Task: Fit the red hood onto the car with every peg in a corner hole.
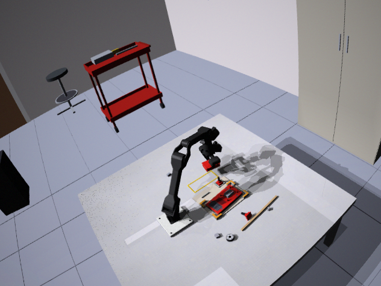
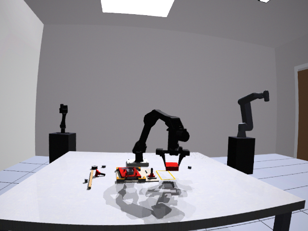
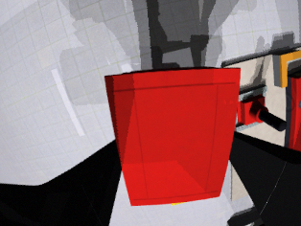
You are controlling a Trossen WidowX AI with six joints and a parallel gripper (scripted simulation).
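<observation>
Right now my gripper tip is 60 mm past the jig, 220 mm to the left of it and 60 mm above it. The rest, counted from my gripper tip: red hood 10 mm above; then wooden stick 50 mm ahead, 440 mm to the right, 70 mm below.
</observation>
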